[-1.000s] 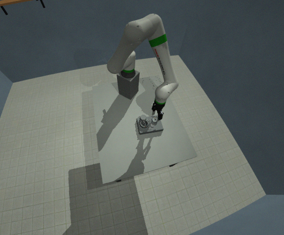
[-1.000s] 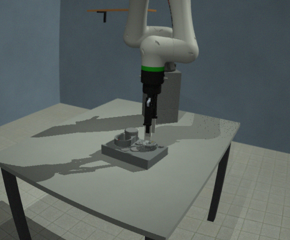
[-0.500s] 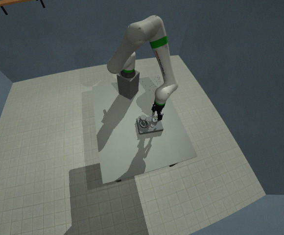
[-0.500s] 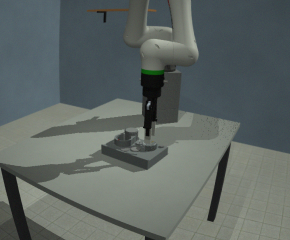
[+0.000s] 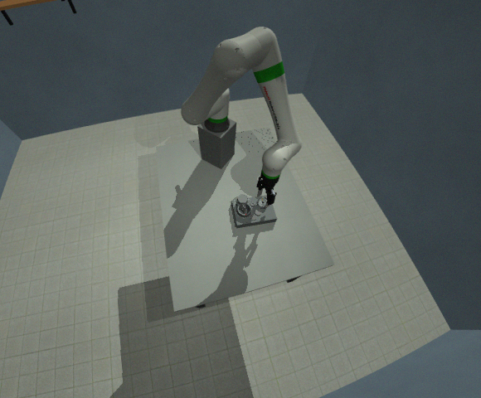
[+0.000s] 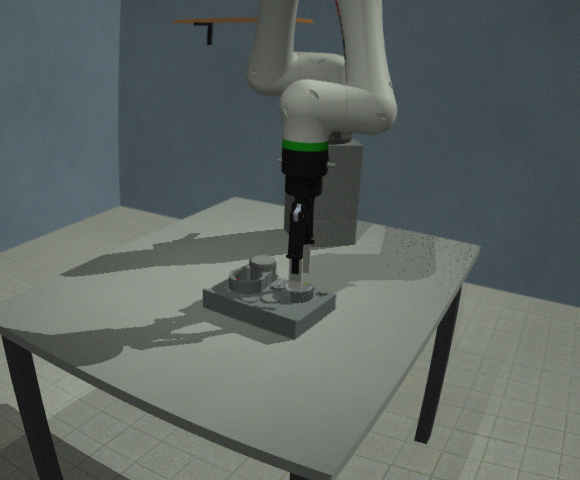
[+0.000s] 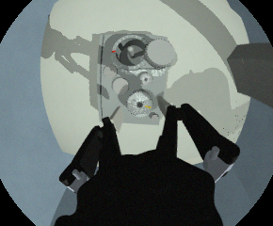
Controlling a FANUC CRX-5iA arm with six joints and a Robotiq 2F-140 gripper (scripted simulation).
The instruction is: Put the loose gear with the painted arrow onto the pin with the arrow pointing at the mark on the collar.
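The gear lies 50 mm below my hand.
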